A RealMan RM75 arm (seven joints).
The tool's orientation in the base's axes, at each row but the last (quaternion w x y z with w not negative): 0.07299, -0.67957, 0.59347, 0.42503; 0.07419, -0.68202, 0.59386, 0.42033; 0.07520, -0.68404, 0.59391, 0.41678; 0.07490, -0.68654, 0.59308, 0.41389; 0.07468, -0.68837, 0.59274, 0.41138; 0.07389, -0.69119, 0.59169, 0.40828; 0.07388, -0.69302, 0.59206, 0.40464
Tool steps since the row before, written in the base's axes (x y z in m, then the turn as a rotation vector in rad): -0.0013, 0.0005, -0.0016, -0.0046, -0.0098, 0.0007; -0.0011, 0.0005, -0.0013, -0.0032, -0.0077, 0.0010; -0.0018, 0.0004, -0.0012, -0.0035, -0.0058, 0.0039; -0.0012, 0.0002, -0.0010, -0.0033, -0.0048, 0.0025; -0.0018, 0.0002, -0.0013, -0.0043, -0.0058, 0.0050; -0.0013, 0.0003, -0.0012, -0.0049, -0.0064, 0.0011; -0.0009, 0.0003, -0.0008, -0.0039, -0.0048, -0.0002
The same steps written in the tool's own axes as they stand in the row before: 0.0008, 0.0003, 0.0019, 0.0071, 0.0071, -0.0041; 0.0006, 0.0003, 0.0017, 0.0053, 0.0054, -0.0037; 0.0006, 0.0010, 0.0019, 0.0020, 0.0062, -0.0043; 0.0006, 0.0006, 0.0013, 0.0021, 0.0052, -0.0029; 0.0008, 0.0010, 0.0018, 0.0013, 0.0074, -0.0046; 0.0006, 0.0006, 0.0016, 0.0043, 0.0066, -0.0021; 0.0003, 0.0004, 0.0011, 0.0039, 0.0047, -0.0008
